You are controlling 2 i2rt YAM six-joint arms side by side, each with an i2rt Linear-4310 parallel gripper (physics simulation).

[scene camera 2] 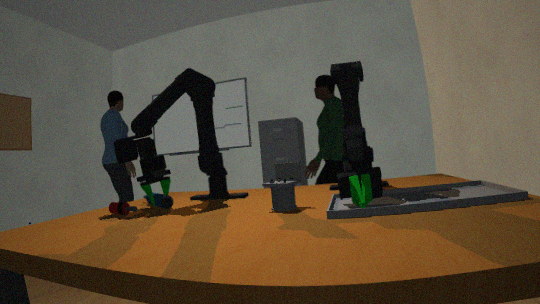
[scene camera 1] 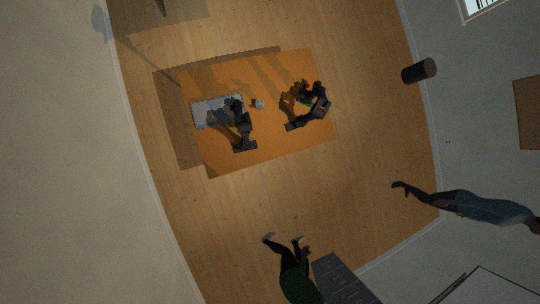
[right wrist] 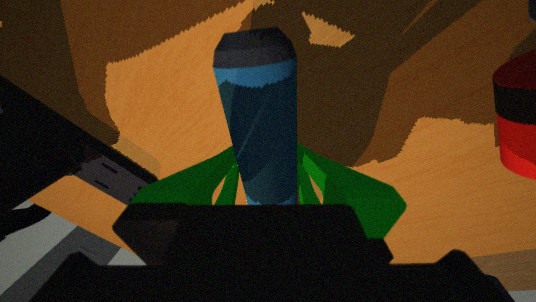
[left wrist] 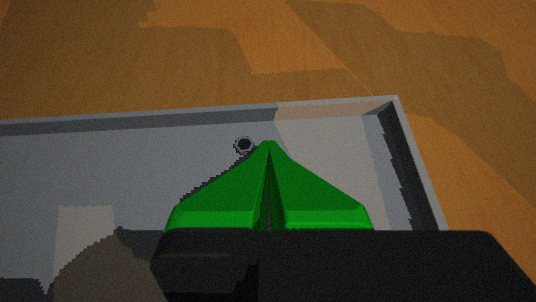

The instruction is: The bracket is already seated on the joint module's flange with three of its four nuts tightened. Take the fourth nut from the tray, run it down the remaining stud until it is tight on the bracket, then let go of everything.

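Places are measured from the left arm's base along level axes (x ahead, y left, z up), in centimetres.
Pixels of known places: left gripper, fingertip midpoint: (scene camera 2: 363, 206) (scene camera 1: 233, 97) (left wrist: 268, 150); right gripper, fingertip midpoint: (scene camera 1: 303, 102) (right wrist: 267, 150); left arm's base, link origin: (scene camera 1: 245, 146); right arm's base, link origin: (scene camera 2: 219, 197) (scene camera 1: 295, 124) (right wrist: 60, 137).
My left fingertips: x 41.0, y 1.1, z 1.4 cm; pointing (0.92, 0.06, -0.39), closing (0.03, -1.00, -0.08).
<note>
For each thing: its middle in the pictures, then the offset to it from my left fingertips. Level surfaces: height alone.
- loose hex nut, body centre: (left wrist: 244, 145) dz -0.7, dx +0.8, dy +1.5 cm
- grey tray, body centre: (scene camera 2: 419, 197) (scene camera 1: 219, 111) dz -0.6, dx -8.4, dy +13.3 cm
- table with the bracket, body centre: (scene camera 2: 281, 175) dz +6.8, dx -9.8, dy -19.3 cm
- blue cylindrical tool, body centre: (right wrist: 272, 201) (scene camera 2: 155, 199) dz +0.6, dx -15.3, dy -64.0 cm
- black cylindrical tool, body centre: (scene camera 2: 123, 208) (scene camera 1: 304, 86) dz +0.3, dx +0.6, dy -63.1 cm
- table, surface height: dz -1.4 cm
The loose hex nut (left wrist: 244, 152) lies on the floor of the grey tray (left wrist: 150, 114) (scene camera 2: 425, 206) (scene camera 1: 200, 114), near its corner. My left gripper (left wrist: 268, 150) (scene camera 2: 361, 204) is shut and empty, low over the tray, its tips just right of the nut in the left wrist view. The grey joint module (scene camera 2: 284, 199) (scene camera 1: 258, 104) stands upright on the table with the bracket (scene camera 2: 281, 184) on top; small dark studs or nuts show there, too small to tell apart. My right gripper (right wrist: 267, 150) (scene camera 2: 158, 199) is shut on a blue cylindrical tool (right wrist: 265, 115) with a dark end, low over the table.
A red and black cylindrical tool (scene camera 2: 119, 208) (right wrist: 517, 145) (scene camera 1: 307, 86) lies near my right gripper. The joint module stands between the tray and my right arm. The tray has a low raised wall. Two people (scene camera 2: 114, 127) (scene camera 2: 331, 130) stand beyond the table (scene camera 2: 280, 255).
</note>
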